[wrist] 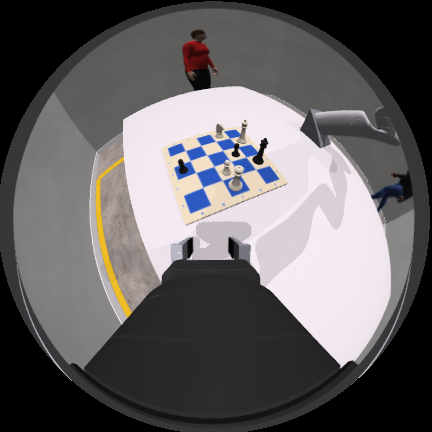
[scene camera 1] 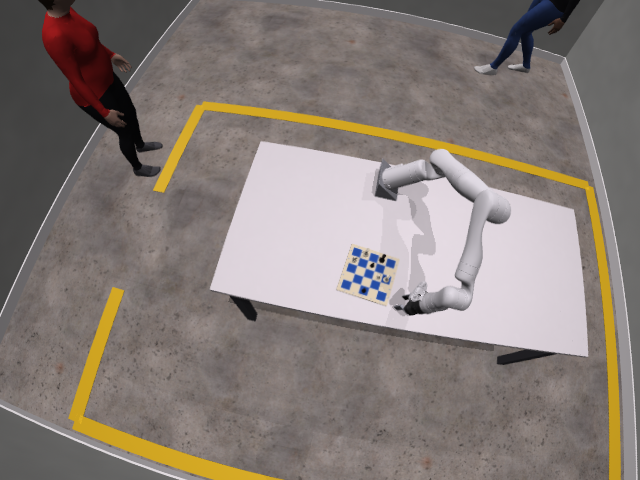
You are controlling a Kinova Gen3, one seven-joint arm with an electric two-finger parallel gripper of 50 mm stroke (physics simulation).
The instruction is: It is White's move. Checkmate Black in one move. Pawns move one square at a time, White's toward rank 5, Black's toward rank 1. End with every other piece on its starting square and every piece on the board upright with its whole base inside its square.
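Frame: origin at the arm's base, x right, y back, z down, level; metres.
Seen in the pictures: gripper, fingertip midpoint: [wrist: 210, 244] [scene camera 1: 399, 302]; arm's base at its link origin: [wrist: 320, 123] [scene camera 1: 387, 180].
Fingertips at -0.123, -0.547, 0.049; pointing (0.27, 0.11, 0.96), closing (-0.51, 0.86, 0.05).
Observation:
Offsets run from my fingertips to a thing's middle, as dx, dy, dz. Level surfaces: height alone.
My gripper [scene camera 1: 401, 302] [wrist: 210, 244] is open and empty, above the table beside the chessboard [scene camera 1: 339, 287] [wrist: 193, 218]. In the wrist view, a white knight {+0.214, +0.152, -0.007} [wrist: 220, 131] and a tall white piece {+0.170, +0.189, -0.018} [wrist: 243, 133], apparently the king, stand at the far right. A tall black piece {+0.097, +0.176, -0.018} [wrist: 260, 152], apparently the king, stands at the right edge. A black pawn {+0.135, +0.143, -0.003} [wrist: 236, 150] is left of it; another black pawn {+0.154, +0.027, -0.003} [wrist: 182, 167] stands on a blue square at left. A white pawn {+0.103, +0.096, -0.003} [wrist: 227, 167] stands on cream behind a large white piece {+0.068, +0.092, -0.013} [wrist: 236, 179], possibly the queen, on blue. All look upright.
The white table {dz +0.019} [scene camera 1: 289, 206] [wrist: 175, 112] carries the board and the arm's base [scene camera 1: 385, 188] [wrist: 315, 128]. The board lies near the table's front edge. A person in red [scene camera 1: 77, 56] [wrist: 196, 57] and a person in blue trousers [scene camera 1: 522, 36] [wrist: 391, 191] stand away from the table.

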